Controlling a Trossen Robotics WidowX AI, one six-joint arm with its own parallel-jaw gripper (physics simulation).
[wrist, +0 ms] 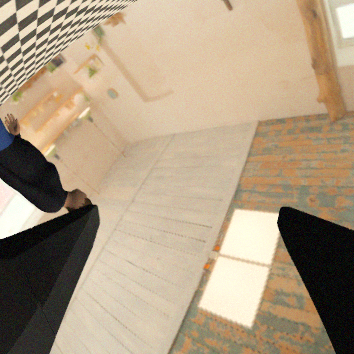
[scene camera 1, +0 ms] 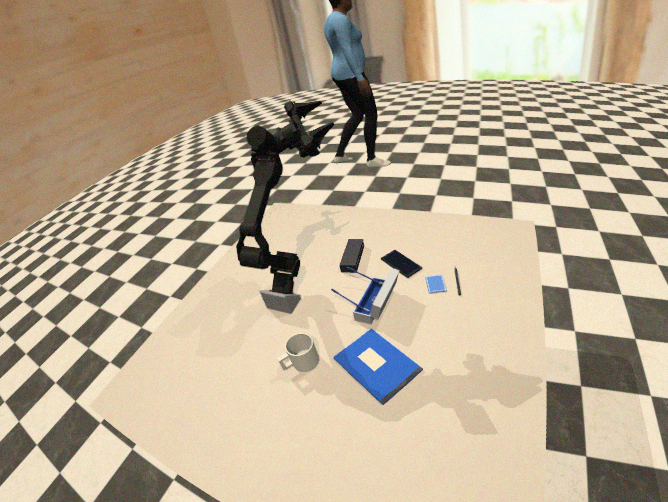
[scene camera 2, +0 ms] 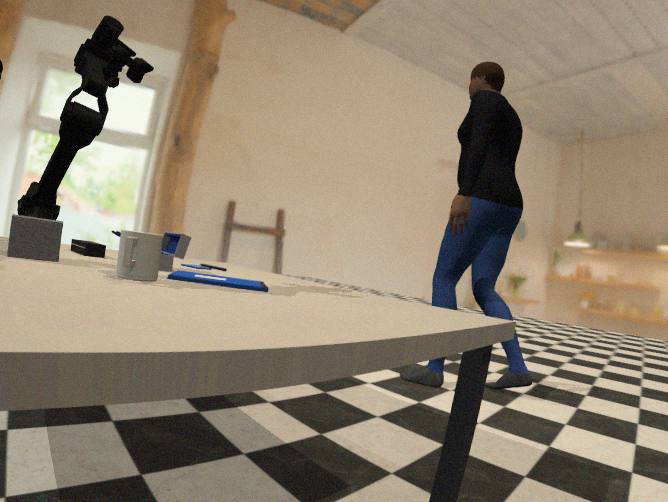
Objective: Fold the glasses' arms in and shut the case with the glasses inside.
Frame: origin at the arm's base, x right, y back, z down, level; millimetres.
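Where they show: gripper, fingertip midpoint: (wrist: 190,215) (scene camera 1: 327,112) (scene camera 2: 144,61); arm's base, link origin: (scene camera 1: 281,292) (scene camera 2: 36,236).
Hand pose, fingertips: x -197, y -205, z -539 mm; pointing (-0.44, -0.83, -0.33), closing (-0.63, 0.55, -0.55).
Things, the pixels of their top centre, and the offset from my fingertips. "spot": a spot on its surface instead.
- glasses case, surface spot: (scene camera 2: 184,246) spot: dx +232, dy -145, dz +519 mm
- grey mug, surface spot: (scene camera 2: 144,258) spot: dx +447, dy +25, dz +544 mm
- blue book, top centre: (scene camera 2: 219,278) (scene camera 1: 376,363) dx +367, dy -180, dz +576 mm
- black box, top centre: (scene camera 2: 88,242) (scene camera 1: 351,251) dx -70, dy +42, dz +549 mm
- dark flat slab, top centre: (scene camera 1: 401,262) dx -67, dy -148, dz +576 mm
- small blue pad, top centre: (scene camera 2: 196,265) (scene camera 1: 435,283) dx +20, dy -289, dz +579 mm
- pen, top centre: (scene camera 2: 212,265) (scene camera 1: 457,278) dx -9, dy -360, dz +575 mm
The glasses case (scene camera 1: 385,295) (scene camera 2: 184,246) stands open on the table, grey outside and blue inside, its lid raised on the right side in scene camera 1. The glasses (scene camera 1: 345,297) lie in the base, with their two thin blue arms unfolded and sticking out over the base's left side; lenses and frame are mostly hidden. In scene camera 2, the mug hides part of the case. My gripper (scene camera 1: 327,113) (wrist: 190,215) is open and empty, high above and well away from the case, pointing away over the table's far side. The wrist view shows walls and ceiling between the fingers.
A grey mug (scene camera 1: 304,353) (scene camera 2: 144,258) and a blue book (scene camera 1: 396,372) (scene camera 2: 237,282) are near the case. A black box (scene camera 1: 352,255), a dark flat slab (scene camera 1: 401,262), a small blue pad (scene camera 1: 435,283) and a pen (scene camera 1: 457,281) lie beyond it. People stand off the table.
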